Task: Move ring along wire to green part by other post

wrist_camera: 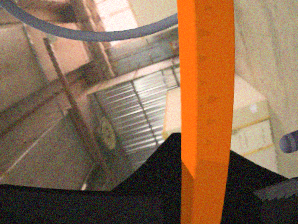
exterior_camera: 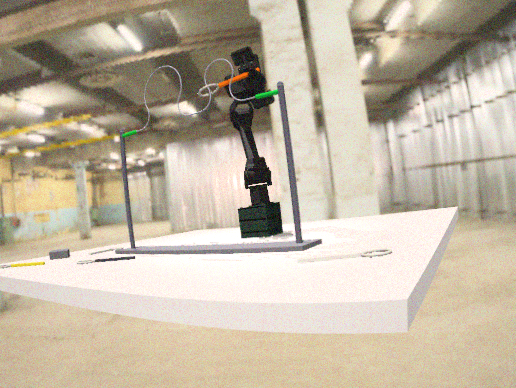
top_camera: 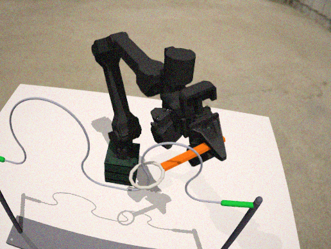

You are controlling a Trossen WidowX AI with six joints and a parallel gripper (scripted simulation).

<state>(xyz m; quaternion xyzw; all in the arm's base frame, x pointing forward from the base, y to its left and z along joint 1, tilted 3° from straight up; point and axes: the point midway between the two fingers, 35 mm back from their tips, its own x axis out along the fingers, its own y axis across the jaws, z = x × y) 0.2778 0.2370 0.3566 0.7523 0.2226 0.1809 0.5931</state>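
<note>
Now: gripper tip 1 cm short of the orange-handled ring, 9 cm to the left of it and 2 cm above it. From my gripper tip the other things lie so: grey block 24 cm ahead, 71 cm to the right, 46 cm below; then pale ring tool 18 cm ahead, 30 cm to the left, 47 cm below; then yellow-handled ring tool 45 cm ahead, 64 cm to the right, 47 cm below.
</note>
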